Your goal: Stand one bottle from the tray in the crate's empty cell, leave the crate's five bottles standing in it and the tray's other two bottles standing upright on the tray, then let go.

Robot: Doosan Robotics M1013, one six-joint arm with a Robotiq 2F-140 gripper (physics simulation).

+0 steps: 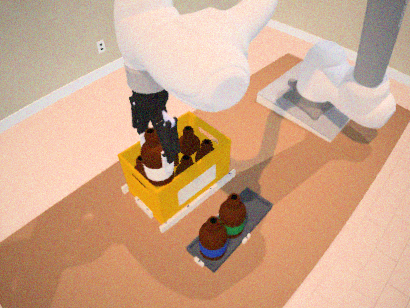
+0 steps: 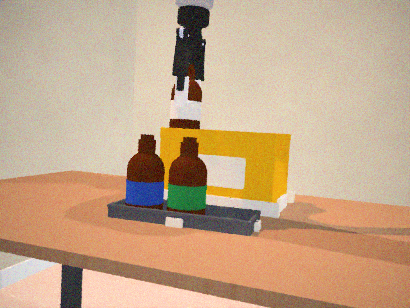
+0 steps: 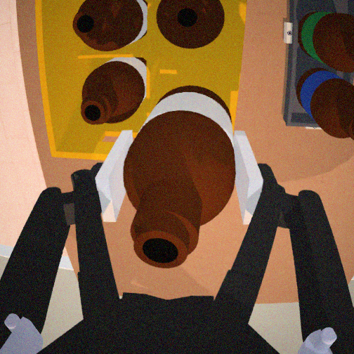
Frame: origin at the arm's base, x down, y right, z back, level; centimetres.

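Where they show: gripper, fingertip midpoint: [image 1: 157, 161] [image 2: 186, 107]; arm's base, origin of the base link: [image 1: 311, 100].
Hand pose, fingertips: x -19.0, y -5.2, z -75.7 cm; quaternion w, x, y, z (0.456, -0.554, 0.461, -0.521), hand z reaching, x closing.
Note:
Each offset is from my fingertips to the centre of the thing. "spot": to the spot under its first point. Level surfaces: height alone.
The gripper [image 1: 154, 149] [image 2: 189, 86] [image 3: 181, 175] is shut on a brown bottle with a white label @(dy +0.0, dx -2.4, dz -0.2 cm) [image 1: 159, 173] [image 2: 186, 110] [image 3: 175, 142]. The bottle hangs roughly upright over the near-corner cell of the yellow crate @(dy +5.9, dx +13.9, dz +8.6 cm) [image 1: 145, 196] [image 2: 272, 165] [image 3: 45, 100], its base about at rim height; the near wall hides how deep it is. Brown bottles @(dy +11.0, dx +14.1, dz +16.9 cm) [image 1: 189, 141] [image 3: 114, 92] stand in other cells; the gripper hides part of the group. A blue-labelled bottle @(dy -19.0, dx +14.4, dz +2.6 cm) [image 1: 213, 240] [image 2: 145, 172] [image 3: 332, 102] and a green-labelled bottle @(dy -17.0, dx +14.4, dz +11.0 cm) [image 1: 233, 215] [image 2: 187, 172] [image 3: 335, 40] stand upright on the dark tray @(spot: dy -15.5, dx +22.1, dz +23.3 cm) [image 1: 257, 202] [image 2: 230, 214].
White brackets @(spot: dy -4.5, dx +20.7, dz +9.5 cm) [image 1: 200, 200] edge the crate's foot, and small white blocks [image 1: 199, 261] [image 2: 174, 222] sit against the tray. The arm [image 1: 185, 55] reaches over the crate. The arm's base plate [image 1: 300, 112] lies at the back right of the wooden table @(dx +22.6 cm) [image 1: 310, 200] [image 2: 75, 230].

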